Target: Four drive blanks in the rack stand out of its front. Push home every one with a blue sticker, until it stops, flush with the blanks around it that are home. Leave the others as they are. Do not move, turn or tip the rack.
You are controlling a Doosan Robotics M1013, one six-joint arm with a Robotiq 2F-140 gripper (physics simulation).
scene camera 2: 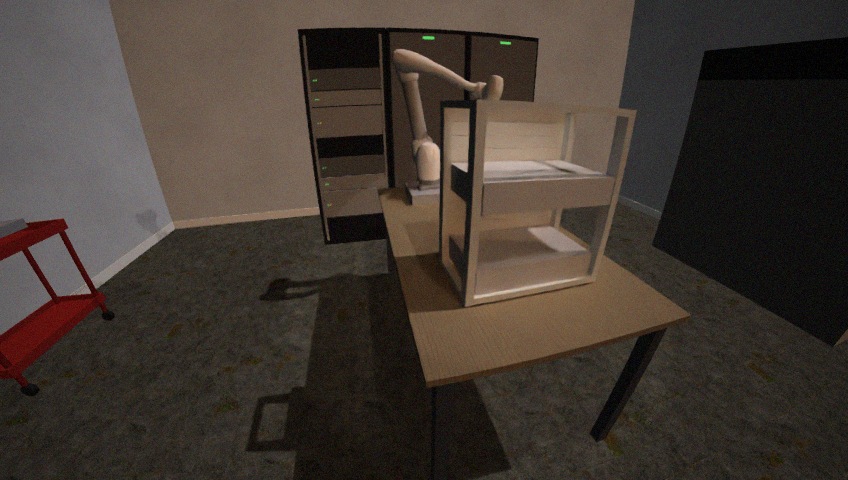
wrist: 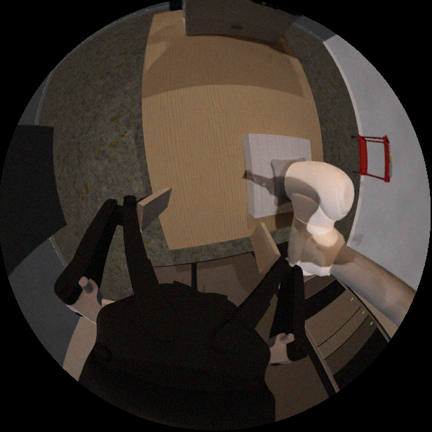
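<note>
A rack and the gripper are visible in the pictures.
</note>
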